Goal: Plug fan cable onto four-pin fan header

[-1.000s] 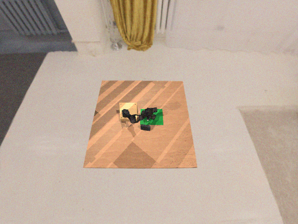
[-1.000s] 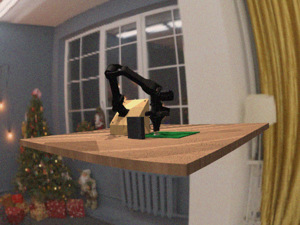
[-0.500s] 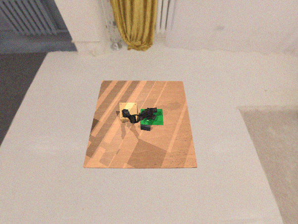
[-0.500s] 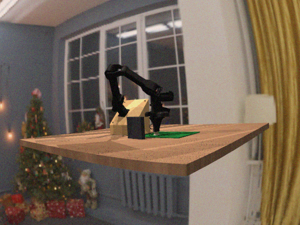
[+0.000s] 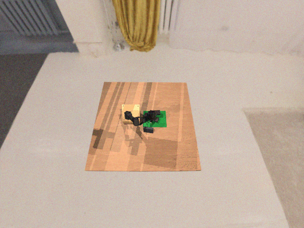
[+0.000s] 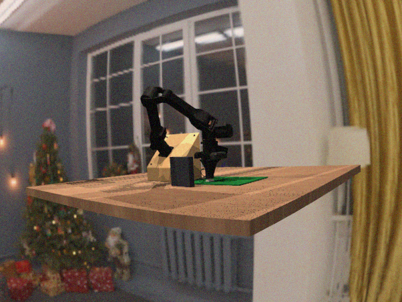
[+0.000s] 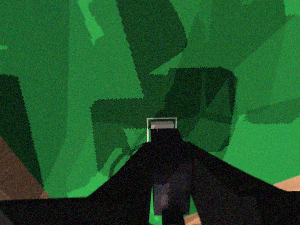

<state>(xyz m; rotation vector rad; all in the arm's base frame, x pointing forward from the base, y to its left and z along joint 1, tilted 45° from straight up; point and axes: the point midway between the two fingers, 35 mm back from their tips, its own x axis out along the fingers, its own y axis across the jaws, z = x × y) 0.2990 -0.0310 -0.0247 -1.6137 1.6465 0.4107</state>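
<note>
The fan plug lies 1 cm to the right of my gripper tip and 1 cm above it. The rest, counted from my gripper tip: board: 4 cm ahead, 4 cm to the left, 4 cm below; then black fan: 2 cm behind, 14 cm to the right, 3 cm above; then fan header: 1 cm to the right, 3 cm below.
</note>
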